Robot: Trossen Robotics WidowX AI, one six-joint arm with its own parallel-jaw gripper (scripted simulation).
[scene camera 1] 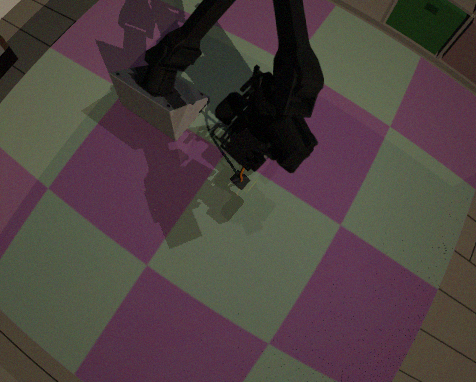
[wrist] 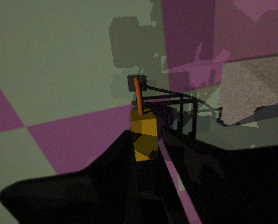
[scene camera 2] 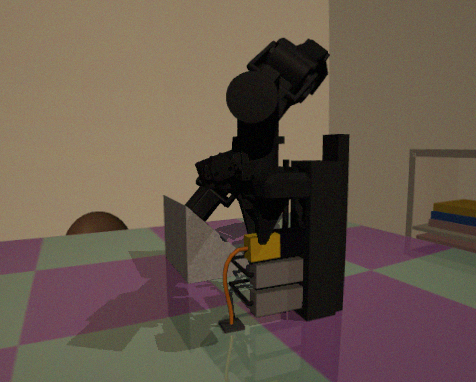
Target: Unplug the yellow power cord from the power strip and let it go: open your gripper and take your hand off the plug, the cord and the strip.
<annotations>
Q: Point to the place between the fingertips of the gripper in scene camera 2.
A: At 257,240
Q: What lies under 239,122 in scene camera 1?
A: The gripper.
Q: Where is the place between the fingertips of the gripper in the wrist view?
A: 145,131
</annotations>
